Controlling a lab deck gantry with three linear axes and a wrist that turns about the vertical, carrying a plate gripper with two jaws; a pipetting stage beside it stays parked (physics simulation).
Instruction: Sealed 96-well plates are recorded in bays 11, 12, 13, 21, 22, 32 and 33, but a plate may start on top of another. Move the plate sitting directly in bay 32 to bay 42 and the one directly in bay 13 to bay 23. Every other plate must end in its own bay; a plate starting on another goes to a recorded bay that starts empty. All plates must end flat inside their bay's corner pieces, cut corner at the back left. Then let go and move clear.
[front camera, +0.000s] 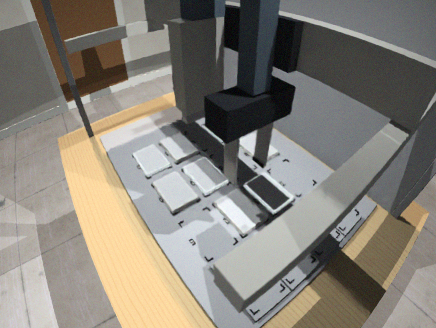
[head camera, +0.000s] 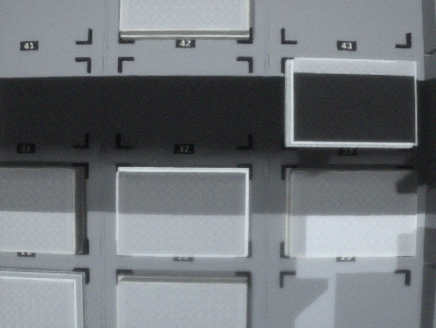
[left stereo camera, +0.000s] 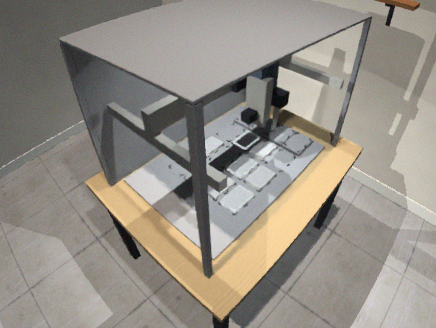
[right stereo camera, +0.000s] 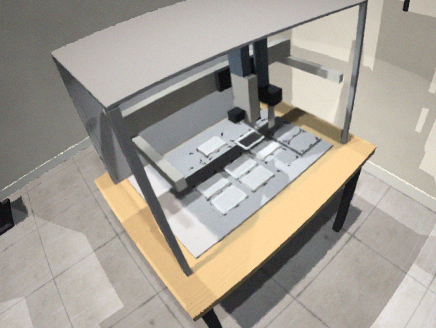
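Where they show: gripper, fingertip midpoint: (front camera: 245, 170) (left stereo camera: 266, 124) (right stereo camera: 264, 123); robot's base, link origin: (front camera: 133, 156) (left stereo camera: 234, 214) (right stereo camera: 224, 214).
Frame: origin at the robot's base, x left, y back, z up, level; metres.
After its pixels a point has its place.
My gripper (front camera: 245, 174) @(x 0.150, y -0.392, z 0.160 m) is open and empty, raised above the deck near bays 23 and 33; its jaws do not show clearly in the head view. One plate (head camera: 185, 12) @(x 0.341, y -0.230, z 0.014 m) (front camera: 249, 146) @(x 0.341, y -0.214, z 0.014 m) (right stereo camera: 212, 145) @(x 0.358, y -0.230, z 0.014 m) lies in bay 42. Another plate (head camera: 350, 235) @(x 0.130, y -0.388, z 0.014 m) (front camera: 240, 215) @(x 0.137, y -0.407, z 0.014 m) (right stereo camera: 268, 150) @(x 0.124, y -0.387, z 0.015 m) lies in bay 23. The bay 33 plate (head camera: 355, 107) @(x 0.251, y -0.392, z 0.014 m) (front camera: 268, 191) @(x 0.253, y -0.394, z 0.014 m) (right stereo camera: 249, 140) @(x 0.247, y -0.380, z 0.014 m) is mostly in dark shadow. Bay 32 (head camera: 122, 145) @(x 0.214, y -0.166, z 0.000 m) and bay 13 (head camera: 285, 276) @(x 0.084, y -0.331, z 0.000 m) show bare corner pieces. Plates also lie in bays 22, 21, 12 and 11. Cut corners are too unclear to tell.
The bay 22 plate (head camera: 183, 215) @(x 0.148, y -0.230, z 0.014 m), bay 21 plate (head camera: 37, 210) @(x 0.150, y -0.088, z 0.014 m), bay 12 plate (head camera: 183, 305) @(x 0.062, y -0.230, z 0.014 m) and bay 11 plate (head camera: 37, 305) @(x 0.057, y -0.087, z 0.014 m) form a block. The parked grey pipetting stage (front camera: 196, 70) (right stereo camera: 246, 97) hangs beside the gripper. A grey rail (front camera: 300, 220) @(x -0.020, y -0.618, z 0.400 m) crosses the front view.
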